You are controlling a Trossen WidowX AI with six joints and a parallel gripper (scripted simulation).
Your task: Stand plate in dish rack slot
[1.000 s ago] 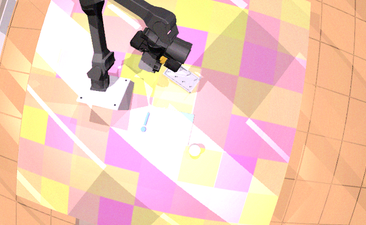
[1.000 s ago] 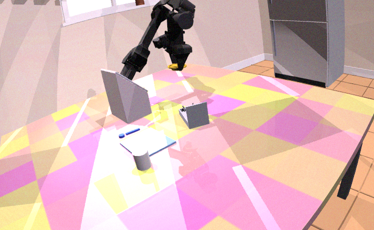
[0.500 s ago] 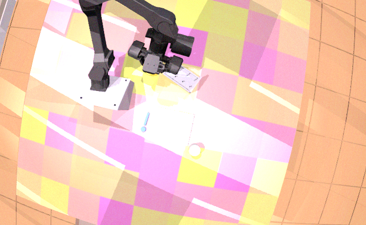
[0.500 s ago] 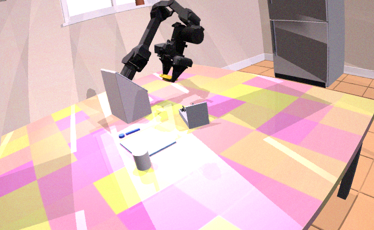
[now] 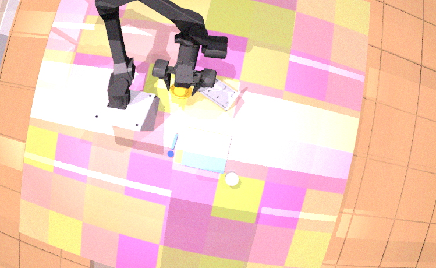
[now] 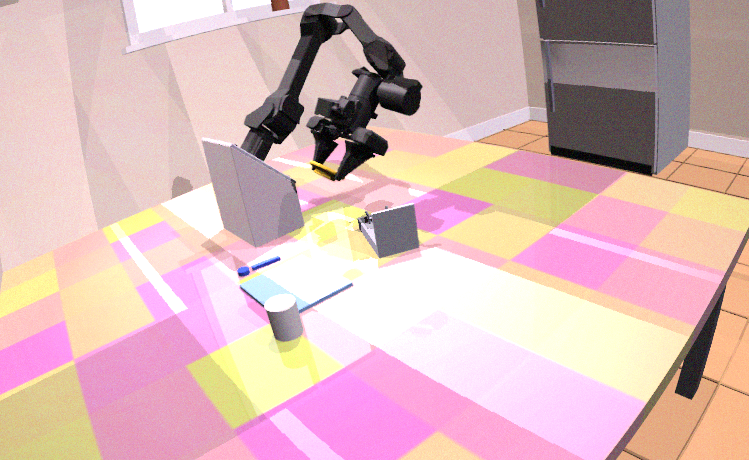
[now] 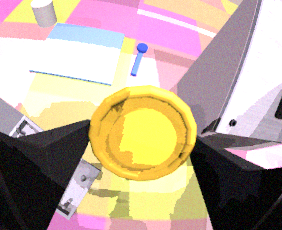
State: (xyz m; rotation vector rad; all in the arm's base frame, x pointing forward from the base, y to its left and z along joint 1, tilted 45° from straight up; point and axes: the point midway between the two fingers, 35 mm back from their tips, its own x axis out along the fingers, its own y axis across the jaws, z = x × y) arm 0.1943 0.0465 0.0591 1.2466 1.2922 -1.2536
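My gripper tip is 110 mm short of the dish rack, 30 mm to the right of it and 90 mm above it. The rest, counted from my gripper tip: light blue mat (100 mm ahead, 170 mm to the right, 110 mm below); then yellow plate (10 mm above); then blue spoon (10 mm behind, 180 mm to the right, 110 mm below).
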